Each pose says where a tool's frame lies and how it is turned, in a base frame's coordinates. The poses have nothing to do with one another.
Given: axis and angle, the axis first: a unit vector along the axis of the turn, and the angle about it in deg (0 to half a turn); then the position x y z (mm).
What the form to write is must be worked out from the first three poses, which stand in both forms.
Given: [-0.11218 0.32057 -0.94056 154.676 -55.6 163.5 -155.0]
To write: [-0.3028 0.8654 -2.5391 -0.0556 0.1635 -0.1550]
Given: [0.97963 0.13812 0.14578 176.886 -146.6 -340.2 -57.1]
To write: [3.0244 0.4264 0.4501 -0.1466 -0.3402 -0.0571]
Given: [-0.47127 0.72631 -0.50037 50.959 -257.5 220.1 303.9]
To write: [-0.4192 0.6460 -0.4450 -0.2575 0.2201 0.3039]
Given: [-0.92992 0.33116 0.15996 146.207 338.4 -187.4 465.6]
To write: [-2.3730 0.8450 0.4082 0.3384 -0.1874 0.4656]
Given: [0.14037 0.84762 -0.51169 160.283 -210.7 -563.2 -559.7]
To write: [0.3927 2.3712 -1.4314 -0.2107 -0.5632 -0.5597]
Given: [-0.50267 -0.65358 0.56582 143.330 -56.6 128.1 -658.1]
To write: [-1.2575 -1.6350 1.4154 -0.0566 0.1281 -0.6581]
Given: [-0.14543 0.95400 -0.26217 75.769 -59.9 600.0 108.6]
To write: [-0.1923 1.2616 -0.3467 -0.0599 0.6000 0.1086]
